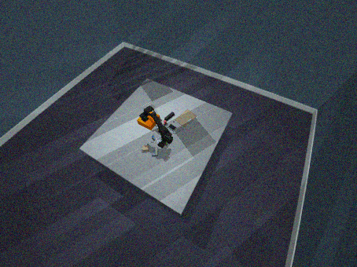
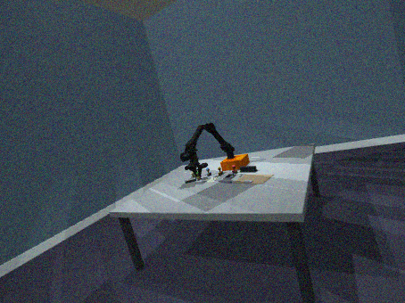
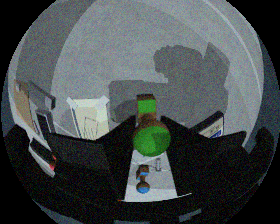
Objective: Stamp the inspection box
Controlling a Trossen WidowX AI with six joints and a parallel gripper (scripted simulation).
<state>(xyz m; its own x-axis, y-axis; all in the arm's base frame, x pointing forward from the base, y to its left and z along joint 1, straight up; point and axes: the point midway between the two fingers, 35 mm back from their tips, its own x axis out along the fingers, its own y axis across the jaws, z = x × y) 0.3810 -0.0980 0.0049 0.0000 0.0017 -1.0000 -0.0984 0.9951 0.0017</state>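
The dark rectangular pad is 80 mm behind my gripper tip, 220 mm to the left of it and 40 mm below it. Round my gripper tip: white card 50 mm behind, 90 mm to the left, 50 mm below; green-knob stamp right at my gripper tip; blue-knob stamp 160 mm behind, 20 mm to the right, 30 mm below.
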